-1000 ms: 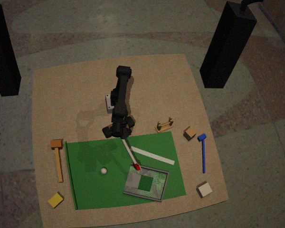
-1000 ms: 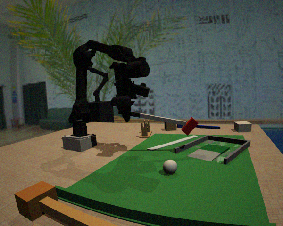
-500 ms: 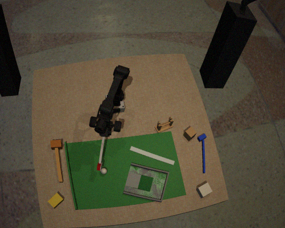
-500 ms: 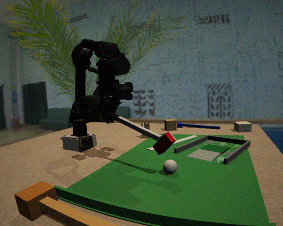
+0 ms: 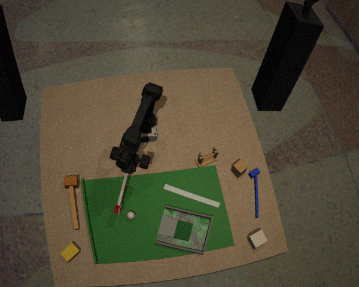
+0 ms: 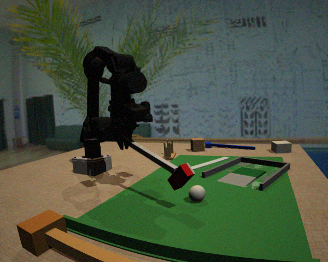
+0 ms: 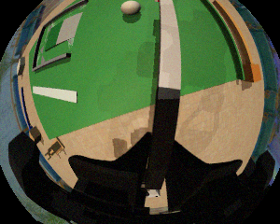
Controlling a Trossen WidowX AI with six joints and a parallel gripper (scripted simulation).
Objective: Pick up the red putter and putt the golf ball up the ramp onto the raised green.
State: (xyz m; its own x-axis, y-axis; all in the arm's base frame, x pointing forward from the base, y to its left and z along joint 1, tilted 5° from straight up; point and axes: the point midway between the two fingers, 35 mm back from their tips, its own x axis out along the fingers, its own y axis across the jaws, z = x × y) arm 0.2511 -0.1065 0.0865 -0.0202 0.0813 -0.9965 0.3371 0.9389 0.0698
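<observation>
The red putter lies 11 cm ahead of my gripper tip and 4 cm to the right of it. From my gripper tip the other things lie so: white bar 13 cm ahead, 31 cm to the left, 12 cm below; then white golf ball 23 cm ahead, 2 cm to the right, 10 cm below; then green mat 23 cm ahead, 11 cm to the left, 12 cm below.
</observation>
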